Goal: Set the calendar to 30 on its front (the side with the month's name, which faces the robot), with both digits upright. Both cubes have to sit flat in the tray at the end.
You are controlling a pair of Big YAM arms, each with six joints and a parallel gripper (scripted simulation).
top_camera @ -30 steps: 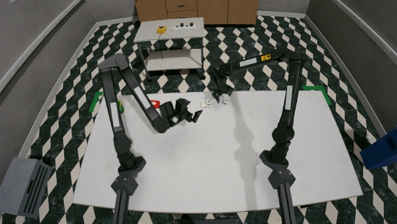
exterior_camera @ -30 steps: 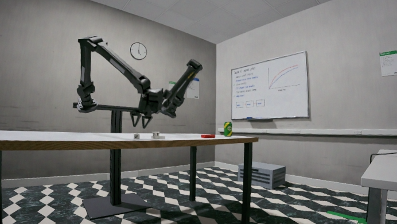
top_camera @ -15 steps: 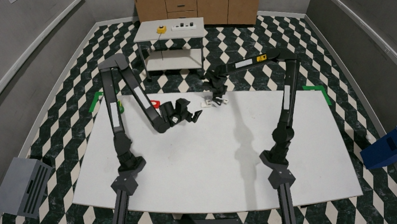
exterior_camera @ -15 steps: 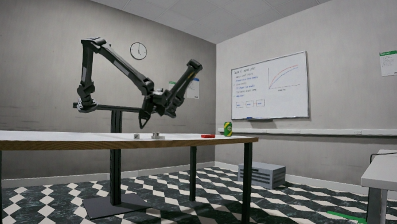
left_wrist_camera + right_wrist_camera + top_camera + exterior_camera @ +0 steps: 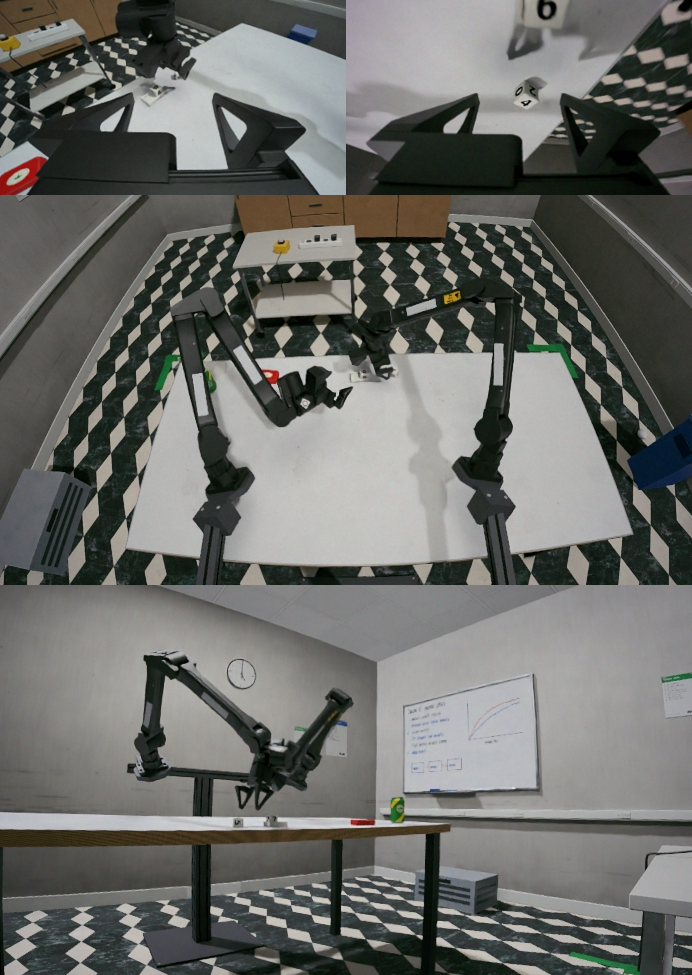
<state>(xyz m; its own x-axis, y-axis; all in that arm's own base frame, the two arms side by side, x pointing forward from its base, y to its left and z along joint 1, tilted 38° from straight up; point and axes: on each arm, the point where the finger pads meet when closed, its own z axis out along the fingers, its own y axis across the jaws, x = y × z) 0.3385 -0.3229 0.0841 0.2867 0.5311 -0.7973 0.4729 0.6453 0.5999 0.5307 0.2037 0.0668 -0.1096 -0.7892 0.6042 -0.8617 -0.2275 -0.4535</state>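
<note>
Now: the flat white tray 10 mm ahead of my right hand, 100 mm to the left of it and 50 mm below it. The rest, counted from my right hand: flat red object: 50 mm ahead, 480 mm to the left, 50 mm below.
</note>
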